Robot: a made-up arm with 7 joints.
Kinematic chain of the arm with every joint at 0, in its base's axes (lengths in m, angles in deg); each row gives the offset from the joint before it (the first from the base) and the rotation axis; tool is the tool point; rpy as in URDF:
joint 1: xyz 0 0 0.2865 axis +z
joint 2: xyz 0 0 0 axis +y
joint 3: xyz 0 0 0.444 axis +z
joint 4: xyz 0.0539 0 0 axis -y
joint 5: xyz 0.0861 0 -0.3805 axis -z
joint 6: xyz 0 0 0 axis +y
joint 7: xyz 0.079 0 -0.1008 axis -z
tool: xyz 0 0 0 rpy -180 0 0
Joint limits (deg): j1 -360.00..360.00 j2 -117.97..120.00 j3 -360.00..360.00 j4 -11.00..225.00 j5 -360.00..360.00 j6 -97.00..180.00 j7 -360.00..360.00
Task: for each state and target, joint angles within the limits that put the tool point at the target. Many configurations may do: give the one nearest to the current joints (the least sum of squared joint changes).
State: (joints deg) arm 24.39 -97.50 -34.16 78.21 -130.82 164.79 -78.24
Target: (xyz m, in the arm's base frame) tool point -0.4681 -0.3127 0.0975
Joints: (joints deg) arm -7.47 -117.97 -73.85 69.08 -120.26 176.98 -78.24
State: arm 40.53 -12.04 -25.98 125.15 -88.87 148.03 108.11
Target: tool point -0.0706 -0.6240 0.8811
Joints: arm 61.88 -50.00 -40.47 142.58 -100.40 118.51 108.11
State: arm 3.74 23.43 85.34 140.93 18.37 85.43 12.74
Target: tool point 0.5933 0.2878 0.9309
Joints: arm 1.41 41.22 79.90 150.94 17.91 71.01 12.74
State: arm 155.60 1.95 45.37 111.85 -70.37 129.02 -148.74
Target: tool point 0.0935 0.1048 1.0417
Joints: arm 154.91 -29.88 -1.83 119.86 -75.87 133.77 -148.74
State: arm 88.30 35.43 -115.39 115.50 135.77 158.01 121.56
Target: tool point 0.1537 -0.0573 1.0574
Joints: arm 78.61 2.20 -128.18 132.47 145.13 167.54 121.56
